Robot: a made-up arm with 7 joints. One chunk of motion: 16 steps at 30 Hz.
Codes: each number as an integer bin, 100 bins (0 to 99) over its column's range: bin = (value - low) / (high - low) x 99, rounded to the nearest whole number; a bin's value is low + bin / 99 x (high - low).
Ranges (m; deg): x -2..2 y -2..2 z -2..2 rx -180..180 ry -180..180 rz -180..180
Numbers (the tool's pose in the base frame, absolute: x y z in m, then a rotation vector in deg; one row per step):
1: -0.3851 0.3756 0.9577 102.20 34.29 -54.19
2: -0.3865 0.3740 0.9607 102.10 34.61 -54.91
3: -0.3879 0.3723 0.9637 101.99 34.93 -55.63
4: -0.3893 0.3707 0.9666 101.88 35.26 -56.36
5: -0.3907 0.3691 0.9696 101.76 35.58 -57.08
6: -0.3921 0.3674 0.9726 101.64 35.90 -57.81
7: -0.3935 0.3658 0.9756 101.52 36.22 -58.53
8: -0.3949 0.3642 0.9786 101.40 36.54 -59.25
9: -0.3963 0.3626 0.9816 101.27 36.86 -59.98
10: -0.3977 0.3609 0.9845 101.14 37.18 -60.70
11: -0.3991 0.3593 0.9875 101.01 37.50 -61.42
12: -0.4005 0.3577 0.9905 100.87 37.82 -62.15
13: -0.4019 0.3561 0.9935 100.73 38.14 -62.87
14: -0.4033 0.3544 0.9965 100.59 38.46 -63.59
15: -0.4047 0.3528 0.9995 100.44 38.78 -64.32
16: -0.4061 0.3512 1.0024 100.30 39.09 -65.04
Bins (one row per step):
1: 40 59 73 78 59 35
2: 40 59 73 78 59 34
3: 40 59 73 78 59 34
4: 40 59 73 78 59 34
5: 40 59 73 77 59 34
6: 40 59 74 77 59 34
7: 40 59 74 77 59 33
8: 40 59 74 77 60 33
9: 40 58 74 77 60 33
10: 40 58 74 77 60 33
11: 40 58 74 77 60 33
12: 40 58 74 77 60 32
13: 40 58 74 77 60 32
14: 40 58 74 77 60 32
15: 39 58 74 77 60 32
16: 39 58 74 77 60 32

